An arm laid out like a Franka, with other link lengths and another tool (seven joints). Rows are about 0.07 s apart.
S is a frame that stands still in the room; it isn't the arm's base.
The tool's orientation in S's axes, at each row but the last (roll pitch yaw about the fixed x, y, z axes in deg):
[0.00, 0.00, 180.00]
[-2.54, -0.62, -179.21]
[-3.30, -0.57, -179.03]
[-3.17, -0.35, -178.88]
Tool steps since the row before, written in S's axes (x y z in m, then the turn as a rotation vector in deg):
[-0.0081, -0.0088, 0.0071, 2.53, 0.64, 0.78]
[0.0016, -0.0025, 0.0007, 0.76, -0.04, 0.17]
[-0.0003, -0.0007, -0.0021, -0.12, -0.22, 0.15]
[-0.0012, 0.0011, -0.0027, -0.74, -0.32, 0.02]
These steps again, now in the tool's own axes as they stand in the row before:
[0.0081, 0.0088, 0.0071, -2.53, -0.64, 0.78]
[-0.0016, 0.0025, 0.0008, -0.76, 0.04, 0.18]
[0.0003, 0.0008, -0.0021, 0.13, 0.21, 0.16]
[0.0012, -0.0010, -0.0028, 0.75, 0.30, 0.03]

